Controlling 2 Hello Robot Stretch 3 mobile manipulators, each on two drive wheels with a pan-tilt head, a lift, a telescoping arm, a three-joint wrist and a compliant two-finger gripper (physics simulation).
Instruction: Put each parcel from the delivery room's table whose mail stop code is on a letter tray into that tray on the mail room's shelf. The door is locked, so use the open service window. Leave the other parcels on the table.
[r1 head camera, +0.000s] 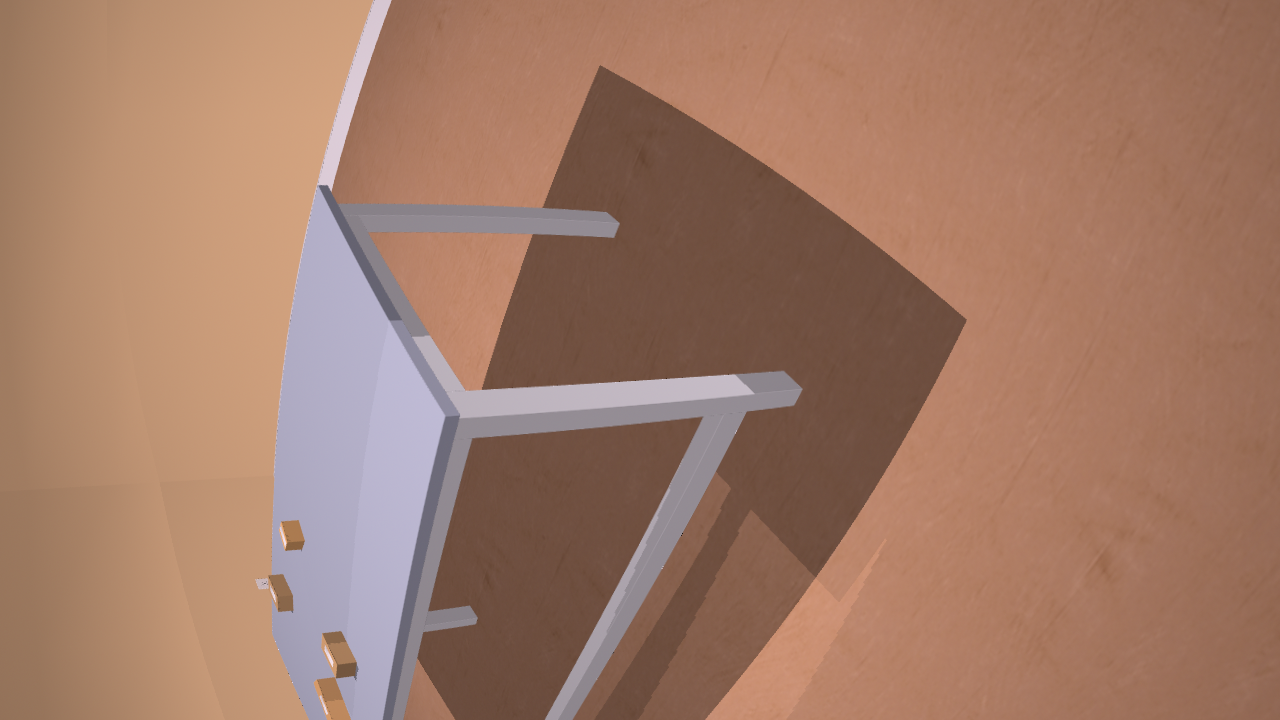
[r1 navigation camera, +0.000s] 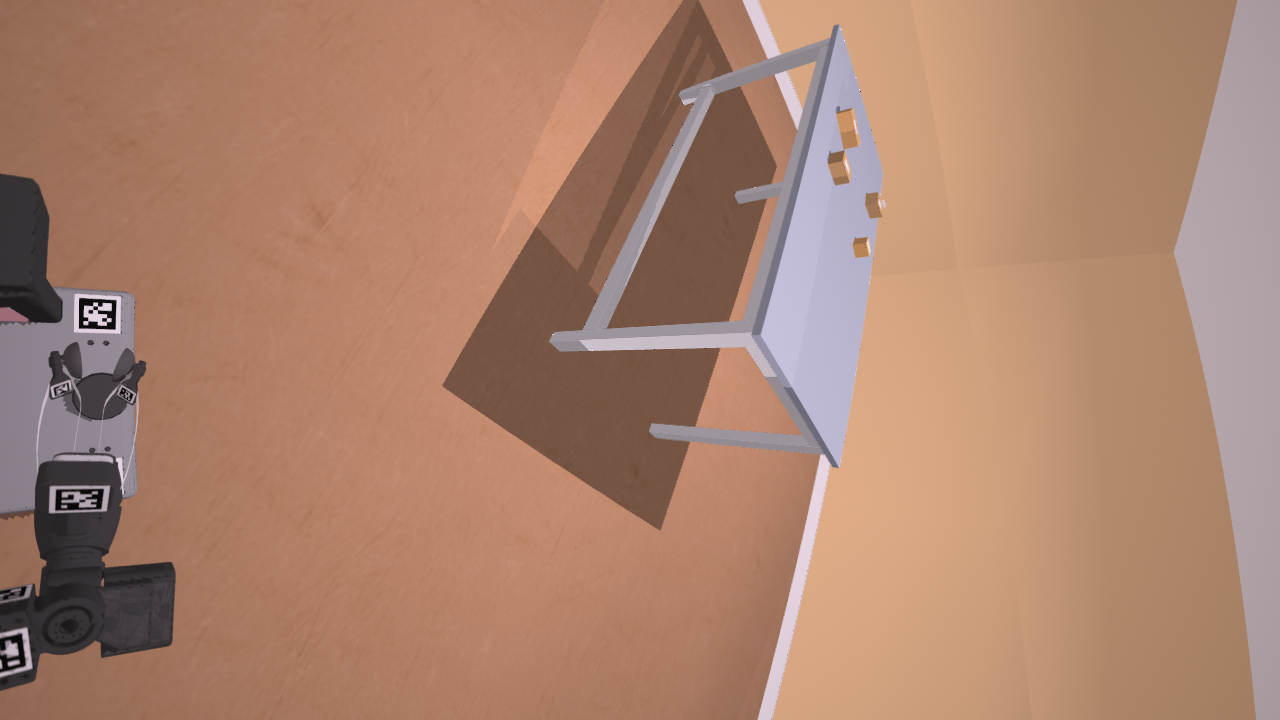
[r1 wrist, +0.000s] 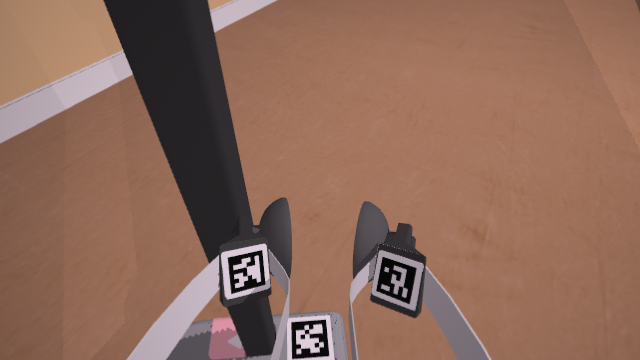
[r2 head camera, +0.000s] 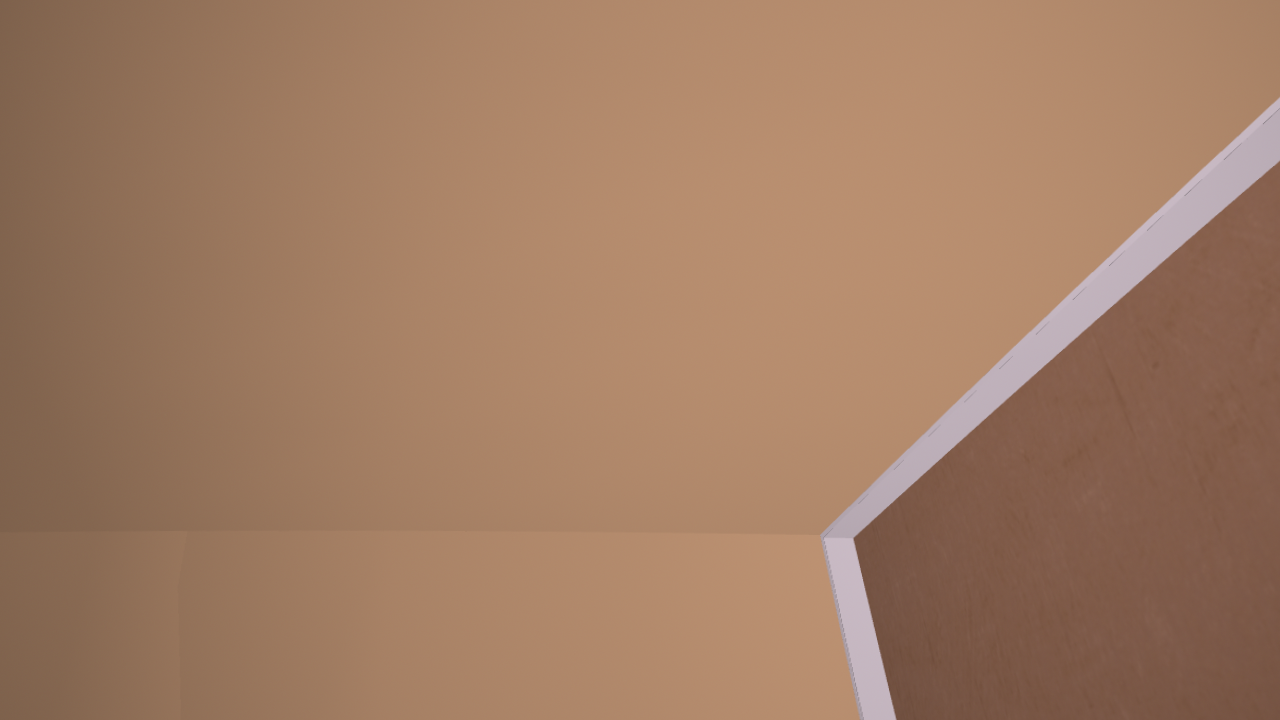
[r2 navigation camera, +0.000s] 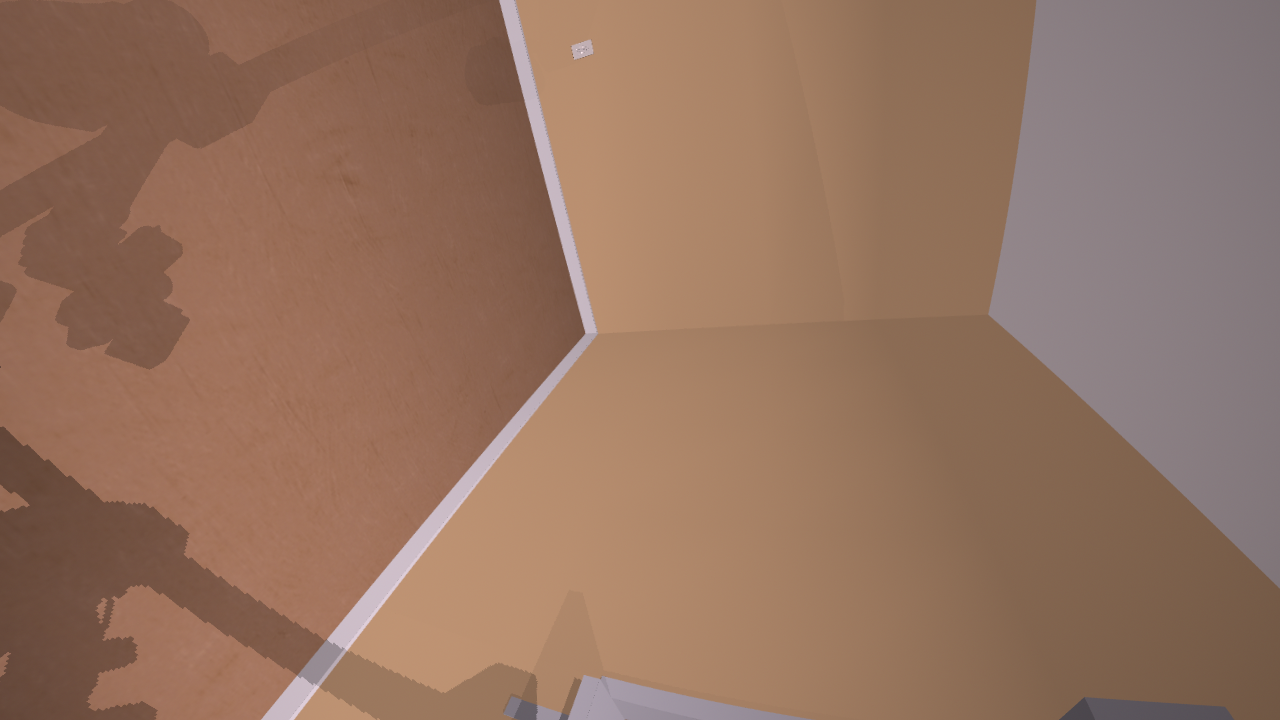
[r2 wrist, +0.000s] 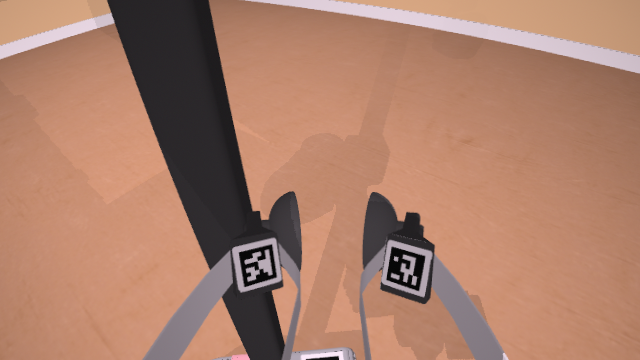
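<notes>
Several small brown parcels stand on the delivery room's pale table. One parcel is nearest the middle. A second parcel is near the wall side. A third parcel and a fourth parcel stand farther along. Their codes are unreadable. The r1 gripper is open and empty, folded over its base, away from the table. The r2 gripper is open and empty above its base. Part of the service window frame shows. No letter tray or shelf shows.
The table's legs stand out into r1's room. The r1 mast and r2 mast stand beside their grippers. Walls with a white skirting meet in a corner by r2. An outlet is on one wall.
</notes>
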